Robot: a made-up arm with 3 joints. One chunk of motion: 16 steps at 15 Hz.
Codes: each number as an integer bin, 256 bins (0 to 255) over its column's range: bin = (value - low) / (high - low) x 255, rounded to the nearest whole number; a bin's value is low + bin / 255 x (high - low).
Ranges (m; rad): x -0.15..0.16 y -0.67..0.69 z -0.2..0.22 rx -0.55..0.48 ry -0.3..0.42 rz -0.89..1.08
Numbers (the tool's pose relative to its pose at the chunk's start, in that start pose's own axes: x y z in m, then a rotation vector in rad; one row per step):
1: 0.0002 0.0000 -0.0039 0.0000 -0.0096 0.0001
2: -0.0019 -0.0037 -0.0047 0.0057 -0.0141 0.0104
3: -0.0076 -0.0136 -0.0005 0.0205 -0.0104 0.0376
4: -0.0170 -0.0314 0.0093 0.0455 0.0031 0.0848
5: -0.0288 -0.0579 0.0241 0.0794 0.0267 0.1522
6: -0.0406 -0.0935 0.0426 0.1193 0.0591 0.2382
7: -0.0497 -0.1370 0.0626 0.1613 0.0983 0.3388
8: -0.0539 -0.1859 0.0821 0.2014 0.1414 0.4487
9: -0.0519 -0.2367 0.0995 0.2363 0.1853 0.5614
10: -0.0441 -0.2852 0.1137 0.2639 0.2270 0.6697
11: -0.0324 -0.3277 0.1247 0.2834 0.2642 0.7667
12: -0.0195 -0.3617 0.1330 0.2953 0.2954 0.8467
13: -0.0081 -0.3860 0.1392 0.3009 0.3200 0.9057
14: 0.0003 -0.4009 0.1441 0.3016 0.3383 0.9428
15: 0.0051 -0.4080 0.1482 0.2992 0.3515 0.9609
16: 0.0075 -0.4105 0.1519 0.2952 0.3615 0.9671
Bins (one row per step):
1: 124 126 119 136 103 115
2: 122 125 119 138 101 117
3: 117 123 121 141 103 120
4: 109 120 127 147 107 126
5: 100 115 136 156 116 135
6: 90 108 147 166 127 146
7: 83 100 159 176 141 159
8: 79 91 171 186 156 173
9: 81 81 182 195 172 188
10: 87 72 190 201 187 202
11: 97 64 197 206 200 214
12: 107 58 202 209 211 225
13: 117 53 206 211 220 232
14: 124 50 209 211 226 237
15: 128 49 211 210 231 240
16: 130 49 214 209 234 240

